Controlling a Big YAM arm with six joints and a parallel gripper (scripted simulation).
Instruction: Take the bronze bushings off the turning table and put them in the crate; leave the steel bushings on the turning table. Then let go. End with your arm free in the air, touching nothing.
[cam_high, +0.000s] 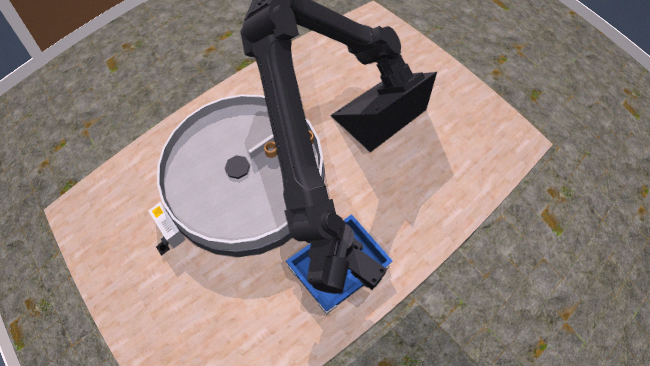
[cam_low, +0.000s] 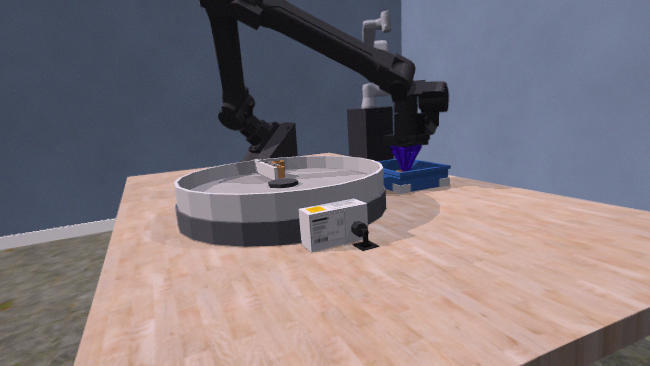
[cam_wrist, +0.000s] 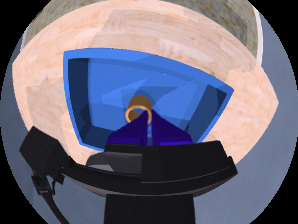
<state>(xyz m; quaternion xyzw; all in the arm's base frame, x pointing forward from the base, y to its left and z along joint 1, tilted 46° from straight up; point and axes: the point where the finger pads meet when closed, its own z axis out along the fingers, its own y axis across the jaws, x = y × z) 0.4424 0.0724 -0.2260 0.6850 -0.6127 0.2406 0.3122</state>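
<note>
Right now my hand is 10 mm past the blue crate and 10 mm above it. From my hand the other things lie so: grey turning table (350 mm to the right, 20 mm above).
</note>
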